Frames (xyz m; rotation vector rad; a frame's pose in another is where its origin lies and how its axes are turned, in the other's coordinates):
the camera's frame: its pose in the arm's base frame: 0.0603 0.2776 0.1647 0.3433 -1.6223 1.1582
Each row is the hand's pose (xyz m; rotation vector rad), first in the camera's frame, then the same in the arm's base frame.
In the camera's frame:
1: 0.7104 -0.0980 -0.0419 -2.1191 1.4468 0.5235
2: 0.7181 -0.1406 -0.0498 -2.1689 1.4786 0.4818
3: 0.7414 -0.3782 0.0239 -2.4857 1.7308 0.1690
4: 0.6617 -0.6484 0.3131 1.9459 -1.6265 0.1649
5: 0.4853 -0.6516 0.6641 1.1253 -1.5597 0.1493
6: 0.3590 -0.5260 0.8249 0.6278 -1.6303 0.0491
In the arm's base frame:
1: -0.1265 0.4909 0.8247 -1.8423 -0.7187 -0.5438
2: -0.0946 0.4790 0.8527 -1.8382 -0.6765 -0.6064
3: 0.0221 0.3107 0.9958 -1.7864 -0.3361 -1.0093
4: 0.0774 -0.0815 1.0741 -1.7385 0.4549 -1.4856
5: -0.0549 -0.4246 0.9359 -1.6769 1.4069 -1.4725
6: -0.1878 -0.5344 0.7690 -1.5999 1.9204 -1.1412

